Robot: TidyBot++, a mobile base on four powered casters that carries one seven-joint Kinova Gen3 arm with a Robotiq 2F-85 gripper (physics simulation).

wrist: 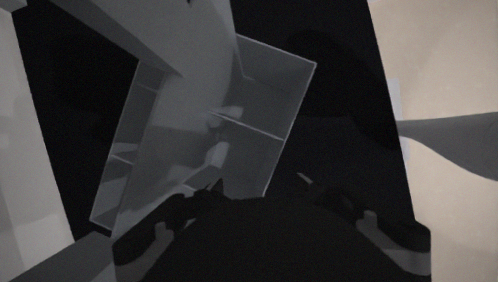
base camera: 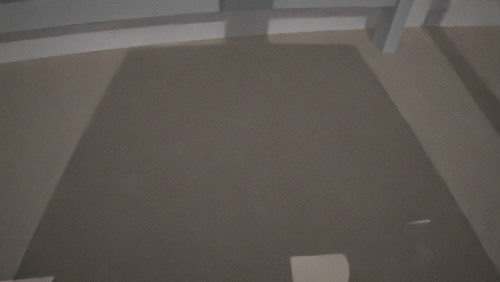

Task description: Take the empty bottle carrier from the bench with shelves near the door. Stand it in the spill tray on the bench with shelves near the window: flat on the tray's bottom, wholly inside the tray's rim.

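Frame: origin at the arm's base, x left, y back, z up, level; centimetres.
Seen in the pictures: gripper, fingertip midpoint: (wrist: 258, 183).
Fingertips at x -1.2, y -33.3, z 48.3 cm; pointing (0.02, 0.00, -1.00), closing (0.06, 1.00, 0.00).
Pixels of each thing's top centre, then the offset from my fingertips to it. "pt": a spot on its surface instead. Level surfaces: height alone.
- grey bottle carrier, surface spot: (wrist: 272, 91) pt dy +5.1, dx -14.0, dz -11.5 cm
- tall light-grey middle handle panel, surface spot: (wrist: 195, 70) pt dy -3.8, dx -11.8, dz +4.6 cm
- dark bench top, its level: dz -11.8 cm
- pale bench leg, surface spot: (base camera: 392, 31) pt dy -42.7, dx -39.3, dz -81.8 cm
- Beige floor, its level: dz -88.0 cm
In the wrist view I look down into the grey bottle carrier (wrist: 272, 91). It has thin dividers between empty compartments and a tall light-grey middle handle panel (wrist: 195, 70) that rises close to the camera. It stands on a dark bench top (wrist: 339, 101). My gripper (wrist: 258, 183) is open wide, with one finger at the lower left and one at the lower right of the view. It hangs above the carrier's near edge with nothing between the fingers. The base camera shows neither the carrier nor the gripper.
The base camera shows the beige floor under a large dark shadow (base camera: 248, 155). A pale bench leg (base camera: 392, 31) stands at the back right, with a grey wall and rail (base camera: 117, 23) behind. Beige floor (wrist: 419, 45) shows right of the bench top in the wrist view.
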